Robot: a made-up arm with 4 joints.
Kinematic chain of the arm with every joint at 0, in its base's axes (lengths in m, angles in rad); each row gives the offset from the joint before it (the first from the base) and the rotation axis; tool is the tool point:
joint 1: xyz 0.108 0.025 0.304 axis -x
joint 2: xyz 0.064 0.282 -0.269 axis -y
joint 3: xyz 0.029 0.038 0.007 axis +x
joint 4: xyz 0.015 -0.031 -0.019 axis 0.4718 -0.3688 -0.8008
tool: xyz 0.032 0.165 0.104
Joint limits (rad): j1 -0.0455..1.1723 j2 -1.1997..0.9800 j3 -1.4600..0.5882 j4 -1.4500..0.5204
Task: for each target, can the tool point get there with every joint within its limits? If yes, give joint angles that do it. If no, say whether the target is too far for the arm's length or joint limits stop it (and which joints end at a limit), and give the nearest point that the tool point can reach.
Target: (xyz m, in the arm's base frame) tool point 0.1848 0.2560 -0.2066
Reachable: yes | joints 0.5600 0.7117 -0.4465 -0.7819
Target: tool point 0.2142 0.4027 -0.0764
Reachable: yes | joints 0.3325 0.3410 -0.3432 -0.2431
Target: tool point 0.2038 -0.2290 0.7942
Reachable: no: joint limits stop it (at a limit: joint 1, joint 3, joint 4) | nearest point 0.1800 0.3439 0.2435 | short by 0.795 m
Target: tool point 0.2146 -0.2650 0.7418
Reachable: no: joint limits stop it (at a limit: joint 1, joint 3, joint 4) | nearest point 0.1835 0.3439 0.2433 | short by 0.788 m
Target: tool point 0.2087 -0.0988 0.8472
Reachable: no: joint limits stop it (at a limit: joint 1, joint 3, joint 4) | nearest point 0.1807 0.3439 0.2435 | short by 0.749 m
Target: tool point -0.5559 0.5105 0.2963
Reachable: no: too far | nearest point 0.0408 0.3870 0.0885 | short by 0.644 m
